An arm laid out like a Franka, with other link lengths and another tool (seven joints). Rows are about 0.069 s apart.
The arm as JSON. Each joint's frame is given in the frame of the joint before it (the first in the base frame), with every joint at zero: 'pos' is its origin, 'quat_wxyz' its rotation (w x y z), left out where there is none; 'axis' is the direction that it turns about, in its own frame. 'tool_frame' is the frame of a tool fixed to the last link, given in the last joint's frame.
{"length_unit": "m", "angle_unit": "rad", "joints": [
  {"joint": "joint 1", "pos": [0.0, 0.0, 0.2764], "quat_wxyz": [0.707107, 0.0, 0.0, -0.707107], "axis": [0.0, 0.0, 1.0]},
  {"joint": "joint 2", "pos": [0.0, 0.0, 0.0], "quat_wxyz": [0.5, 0.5, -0.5, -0.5], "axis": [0.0, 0.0, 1.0]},
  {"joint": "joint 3", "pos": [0.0, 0.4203, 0.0], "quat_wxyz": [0.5, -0.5, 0.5, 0.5], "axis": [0.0, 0.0, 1.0]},
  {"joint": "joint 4", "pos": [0.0, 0.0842, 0.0], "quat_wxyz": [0.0, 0.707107, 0.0, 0.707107], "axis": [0.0, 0.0, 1.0]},
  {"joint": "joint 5", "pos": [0.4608, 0.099, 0.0], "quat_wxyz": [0.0, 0.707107, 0.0, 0.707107], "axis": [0.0, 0.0, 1.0]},
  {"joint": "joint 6", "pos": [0.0, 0.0, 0.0], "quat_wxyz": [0.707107, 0.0, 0.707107, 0.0], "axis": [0.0, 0.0, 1.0]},
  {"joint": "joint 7", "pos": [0.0, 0.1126, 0.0], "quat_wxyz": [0.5, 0.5, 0.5, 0.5], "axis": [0.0, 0.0, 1.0]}
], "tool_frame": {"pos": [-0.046, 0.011, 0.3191], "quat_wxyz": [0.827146, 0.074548, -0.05, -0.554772]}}
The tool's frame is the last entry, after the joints.
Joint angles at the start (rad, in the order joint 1, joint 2, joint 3, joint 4, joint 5, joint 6, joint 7): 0.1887, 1.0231, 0.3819, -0.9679, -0.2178, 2.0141, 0.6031
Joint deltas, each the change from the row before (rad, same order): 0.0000, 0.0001, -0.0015, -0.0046, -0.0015, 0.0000, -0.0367; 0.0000, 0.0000, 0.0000, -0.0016, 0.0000, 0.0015, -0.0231; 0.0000, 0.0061, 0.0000, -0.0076, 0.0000, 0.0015, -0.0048; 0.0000, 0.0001, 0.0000, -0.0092, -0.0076, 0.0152, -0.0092; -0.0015, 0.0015, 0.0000, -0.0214, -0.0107, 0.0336, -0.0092; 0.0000, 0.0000, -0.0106, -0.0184, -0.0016, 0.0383, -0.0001
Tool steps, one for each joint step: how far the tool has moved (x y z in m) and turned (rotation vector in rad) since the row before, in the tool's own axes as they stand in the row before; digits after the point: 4 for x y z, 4 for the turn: -0.0036, 0.0010, 0.0025, 0.0009, -0.0119, -0.0360; -0.0009, 0.0005, 0.0006, 0.0002, -0.0041, -0.0230; -0.0033, -0.0015, 0.0097, 0.0089, -0.0088, -0.0040; 0.0000, 0.0020, 0.0036, -0.0084, -0.0013, -0.0144; -0.0001, 0.0033, 0.0095, -0.0125, 0.0018, -0.0174; -0.0008, 0.0071, 0.0067, -0.0179, 0.0092, -0.0014
